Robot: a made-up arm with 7 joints.
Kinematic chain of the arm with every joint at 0, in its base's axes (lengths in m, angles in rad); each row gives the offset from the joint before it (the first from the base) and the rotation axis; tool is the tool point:
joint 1: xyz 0 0 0.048 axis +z
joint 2: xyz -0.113 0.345 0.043 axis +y
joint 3: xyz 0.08 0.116 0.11 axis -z
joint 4: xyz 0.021 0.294 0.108 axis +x
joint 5: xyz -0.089 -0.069 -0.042 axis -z
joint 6: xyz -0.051 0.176 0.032 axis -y
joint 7: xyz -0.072 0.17 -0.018 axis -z
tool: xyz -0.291 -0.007 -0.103
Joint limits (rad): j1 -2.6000..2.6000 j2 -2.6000..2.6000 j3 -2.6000..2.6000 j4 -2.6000..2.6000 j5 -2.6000..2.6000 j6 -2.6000..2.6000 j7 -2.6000..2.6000
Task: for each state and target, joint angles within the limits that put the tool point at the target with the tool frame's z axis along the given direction. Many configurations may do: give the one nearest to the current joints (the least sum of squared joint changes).
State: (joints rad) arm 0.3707 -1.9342 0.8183 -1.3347 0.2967 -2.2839 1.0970
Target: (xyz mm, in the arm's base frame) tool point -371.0 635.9 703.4 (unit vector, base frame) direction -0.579 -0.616 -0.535
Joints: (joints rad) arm -0.2969 -2.2925 0.8761 -1.5999 0.9053 -2.2427 1.0061
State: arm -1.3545 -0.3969 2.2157 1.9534 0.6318 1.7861 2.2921
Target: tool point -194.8 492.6 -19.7 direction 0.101 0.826 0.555
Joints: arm -1.0056 -1.1740 2.5989 2.0915 1.0450 1.6990 2.1303
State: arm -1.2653 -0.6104 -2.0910 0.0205 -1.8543 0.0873 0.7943
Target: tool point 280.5 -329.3 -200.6 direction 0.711 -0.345 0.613
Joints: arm -1.5513 0.0987 -2.4772 0.4711 -2.0744 0.4286 0.7971
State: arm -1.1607 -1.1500 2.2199 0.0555 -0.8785 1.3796 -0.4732
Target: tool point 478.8 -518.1 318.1 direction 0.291 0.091 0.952
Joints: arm -1.7103 -0.5235 2.5442 -0.3228 -0.5901 0.5798 -0.1125
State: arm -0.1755 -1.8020 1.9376 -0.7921 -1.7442 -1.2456 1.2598
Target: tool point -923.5 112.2 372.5 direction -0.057 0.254 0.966
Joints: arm 0.4016 -1.1125 1.8448 -0.7728 -2.6000 -0.6035 0.4448
